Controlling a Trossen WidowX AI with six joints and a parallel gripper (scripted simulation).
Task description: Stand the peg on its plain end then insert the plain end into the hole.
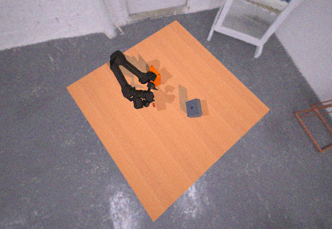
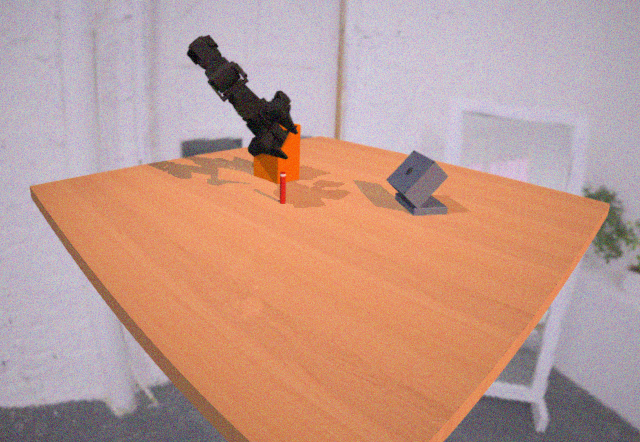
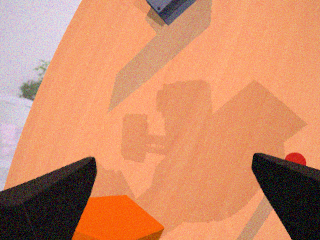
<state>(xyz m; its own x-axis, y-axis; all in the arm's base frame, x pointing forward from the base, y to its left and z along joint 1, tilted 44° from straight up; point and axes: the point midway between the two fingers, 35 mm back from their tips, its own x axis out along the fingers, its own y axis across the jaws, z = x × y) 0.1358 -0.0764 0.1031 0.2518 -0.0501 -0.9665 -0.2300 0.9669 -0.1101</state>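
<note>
Right now the peg is 8 cm below my gripper tip, 6 cm to the right of it and 2 cm ahead of it. From my gripper tip the other things lie so: sloped panel 29 cm ahead, 15 cm to the left, 6 cm below; grey foot 30 cm ahead, 16 cm to the left, 13 cm below.
</note>
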